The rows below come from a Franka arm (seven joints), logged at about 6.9 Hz.
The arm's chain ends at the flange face. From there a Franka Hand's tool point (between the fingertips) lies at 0.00 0.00 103.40 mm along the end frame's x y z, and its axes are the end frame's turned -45 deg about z.
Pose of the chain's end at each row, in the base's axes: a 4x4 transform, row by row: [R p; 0 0 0 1], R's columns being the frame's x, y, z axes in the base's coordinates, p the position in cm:
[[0.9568 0.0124 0.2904 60.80], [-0.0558 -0.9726 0.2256 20.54], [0.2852 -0.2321 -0.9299 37.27], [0 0 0 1]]
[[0.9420 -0.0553 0.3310 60.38], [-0.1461 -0.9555 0.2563 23.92], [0.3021 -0.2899 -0.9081 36.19], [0 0 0 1]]
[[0.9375 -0.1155 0.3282 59.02], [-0.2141 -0.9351 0.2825 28.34], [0.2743 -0.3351 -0.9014 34.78], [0 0 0 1]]
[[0.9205 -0.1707 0.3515 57.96], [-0.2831 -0.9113 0.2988 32.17], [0.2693 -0.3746 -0.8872 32.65], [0 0 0 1]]
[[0.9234 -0.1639 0.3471 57.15], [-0.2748 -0.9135 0.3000 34.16], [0.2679 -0.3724 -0.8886 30.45], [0 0 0 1]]
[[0.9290 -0.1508 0.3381 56.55], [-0.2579 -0.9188 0.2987 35.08], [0.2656 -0.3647 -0.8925 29.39], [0 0 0 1]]
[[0.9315 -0.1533 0.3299 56.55], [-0.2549 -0.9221 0.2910 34.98], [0.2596 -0.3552 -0.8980 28.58], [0 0 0 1]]
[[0.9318 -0.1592 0.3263 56.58], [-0.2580 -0.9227 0.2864 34.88], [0.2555 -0.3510 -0.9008 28.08], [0 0 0 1]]
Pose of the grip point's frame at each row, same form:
[[0.6678 0.6853 0.2904 63.80], [0.6483 -0.7272 0.2256 22.87], [0.3658 0.0375 -0.9299 27.65], [0 0 0 1]]
[[0.7052 0.6270 0.3310 63.80], [0.5723 -0.7789 0.2563 26.57], [0.4186 0.0086 -0.9081 26.80], [0 0 0 1]]
[[0.7446 0.5812 0.3282 62.41], [0.5098 -0.8126 0.2825 31.26], [0.4309 -0.0430 -0.9014 25.46], [0 0 0 1]]
[[0.7716 0.5302 0.3515 61.59], [0.4442 -0.8446 0.2988 35.26], [0.4553 -0.0745 -0.8872 23.48], [0 0 0 1]]
[[0.7688 0.5370 0.3471 60.74], [0.4516 -0.8403 0.3000 37.26], [0.4528 -0.0739 -0.8886 21.26], [0 0 0 1]]
[[0.7635 0.5503 0.3381 60.05], [0.4673 -0.8321 0.2987 38.17], [0.4457 -0.0701 -0.8925 20.16], [0 0 0 1]]
[[0.7671 0.5503 0.3299 59.96], [0.4718 -0.8323 0.2910 37.99], [0.4347 -0.0676 -0.8980 19.29], [0 0 0 1]]
[[0.7715 0.5463 0.3263 59.95], [0.4700 -0.8349 0.2864 37.84], [0.4289 -0.0675 -0.9008 18.77], [0 0 0 1]]

